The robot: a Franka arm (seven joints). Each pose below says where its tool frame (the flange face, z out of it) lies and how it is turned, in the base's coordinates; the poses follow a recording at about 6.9 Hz.
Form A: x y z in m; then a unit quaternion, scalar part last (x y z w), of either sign.
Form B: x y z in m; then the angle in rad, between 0 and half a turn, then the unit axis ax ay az. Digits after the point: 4 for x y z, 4 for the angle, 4 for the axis.
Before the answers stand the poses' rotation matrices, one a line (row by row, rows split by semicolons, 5 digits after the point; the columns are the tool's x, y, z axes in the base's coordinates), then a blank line. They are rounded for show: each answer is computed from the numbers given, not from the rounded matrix.
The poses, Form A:
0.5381 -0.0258 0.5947 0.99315 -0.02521 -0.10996 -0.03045
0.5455 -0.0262 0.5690 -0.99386 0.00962 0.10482 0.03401
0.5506 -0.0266 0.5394 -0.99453 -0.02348 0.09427 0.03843
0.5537 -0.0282 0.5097 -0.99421 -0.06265 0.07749 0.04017
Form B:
0.97455 -0.05677 -0.21688; -0.04338 -0.99687 0.06603; -0.21995 -0.05494 -0.97396
0.97784 -0.02625 -0.20770; -0.01199 -0.99750 0.06962; -0.20901 -0.06559 -0.97571
0.98112 0.03946 -0.18931; 0.05395 -0.99594 0.07201; -0.18570 -0.08087 -0.97927
0.98014 0.11835 -0.15912; 0.13080 -0.98892 0.07017; -0.14905 -0.08958 -0.98476

0.5381 -0.0258 0.5947 3.0807 -0.9936 0.0252 0.1100
0.5455 -0.0262 0.5690 3.0736 -0.9944 0.0096 0.1049
0.5506 -0.0266 0.5394 3.0647 -0.9953 -0.0235 0.0943
0.5537 -0.0282 0.5097 3.0612 -0.9950 -0.0627 0.0776

